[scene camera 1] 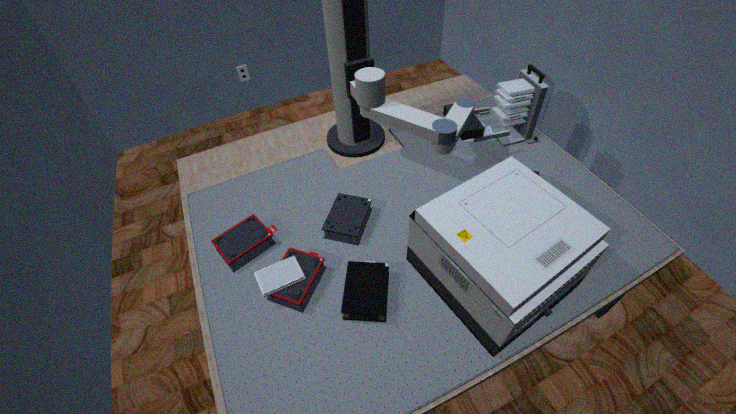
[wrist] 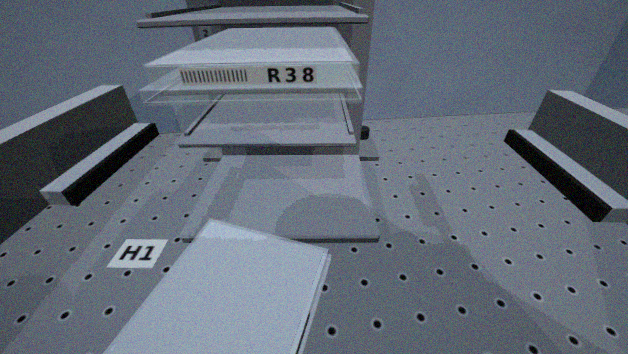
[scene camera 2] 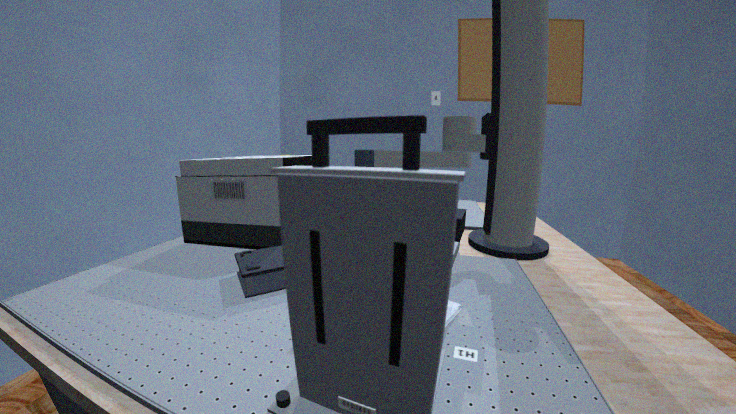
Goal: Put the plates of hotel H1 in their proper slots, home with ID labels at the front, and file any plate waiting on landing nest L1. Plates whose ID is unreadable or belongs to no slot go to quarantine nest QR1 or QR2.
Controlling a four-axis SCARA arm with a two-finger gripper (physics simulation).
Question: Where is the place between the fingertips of the gripper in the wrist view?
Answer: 327, 110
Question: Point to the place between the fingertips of the gripper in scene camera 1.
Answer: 498, 120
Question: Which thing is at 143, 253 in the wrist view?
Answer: An H1 floor tag.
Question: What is the gripper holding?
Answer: Nothing.
